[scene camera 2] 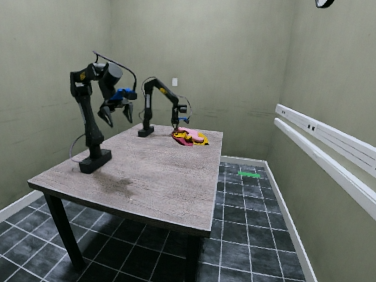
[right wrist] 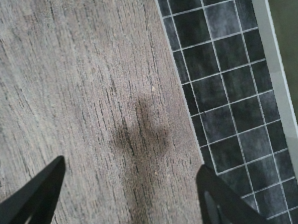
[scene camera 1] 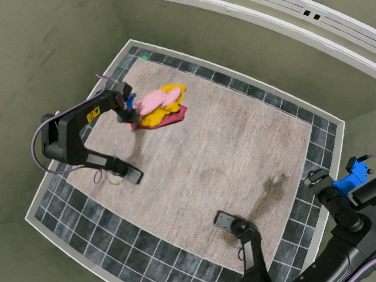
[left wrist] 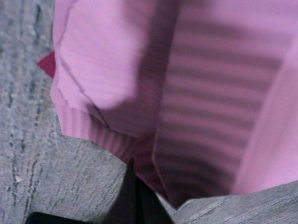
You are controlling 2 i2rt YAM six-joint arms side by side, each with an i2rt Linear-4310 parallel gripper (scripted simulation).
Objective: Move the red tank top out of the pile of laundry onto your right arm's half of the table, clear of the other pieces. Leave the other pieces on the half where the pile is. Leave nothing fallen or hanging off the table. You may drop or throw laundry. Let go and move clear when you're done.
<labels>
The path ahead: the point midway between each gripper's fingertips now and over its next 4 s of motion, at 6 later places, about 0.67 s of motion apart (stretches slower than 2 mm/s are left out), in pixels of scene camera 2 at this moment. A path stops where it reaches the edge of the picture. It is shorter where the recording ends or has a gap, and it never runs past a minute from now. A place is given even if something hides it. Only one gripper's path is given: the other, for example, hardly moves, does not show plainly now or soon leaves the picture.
My right gripper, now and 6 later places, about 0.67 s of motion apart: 122,125; 145,133; 156,140; 152,144; 151,145; 151,150; 152,153
</labels>
